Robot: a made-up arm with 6 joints.
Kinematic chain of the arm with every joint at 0, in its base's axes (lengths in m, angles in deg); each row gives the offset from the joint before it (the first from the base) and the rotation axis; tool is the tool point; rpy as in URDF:
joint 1: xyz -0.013 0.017 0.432 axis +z
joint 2: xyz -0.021 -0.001 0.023 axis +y
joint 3: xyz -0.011 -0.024 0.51 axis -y
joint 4: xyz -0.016 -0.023 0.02 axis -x
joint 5: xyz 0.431 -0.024 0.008 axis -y
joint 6: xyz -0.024 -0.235 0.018 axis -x
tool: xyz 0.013 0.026 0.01 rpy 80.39 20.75 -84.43
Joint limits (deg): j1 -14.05..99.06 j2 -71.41..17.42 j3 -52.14..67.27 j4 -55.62..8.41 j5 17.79..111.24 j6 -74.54..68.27
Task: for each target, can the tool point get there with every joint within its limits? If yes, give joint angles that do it. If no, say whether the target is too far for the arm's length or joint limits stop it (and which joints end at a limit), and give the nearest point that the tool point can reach.
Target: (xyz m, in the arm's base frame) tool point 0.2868 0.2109 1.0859
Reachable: yes | joints 81.18 -10.25 25.31 -30.58 79.32 -51.56
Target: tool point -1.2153 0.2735 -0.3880
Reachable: no: too far | nearest point -0.9294 -0.0580 0.7859 | short by 1.253 m
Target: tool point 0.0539 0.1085 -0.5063
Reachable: no: joint limits stop it (at a limit: joint 1, joint 2, joint 4, joint 5, joint 6) | nearest point 0.1501 0.1525 0.4874 | short by 0.999 m
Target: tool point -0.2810 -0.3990 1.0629
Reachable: yes | joints 22.82 -63.59 12.97 -1.83 58.06 29.60
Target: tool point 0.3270 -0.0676 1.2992
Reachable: yes | joints 39.73 1.32 52.73 0.78 26.67 49.61
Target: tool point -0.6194 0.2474 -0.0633
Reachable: no: joint limits stop it (at a limit: joint 1, joint 2, joint 3, joint 4, joint 6) | nearest point -0.1414 -0.1391 0.5372 | short by 0.859 m
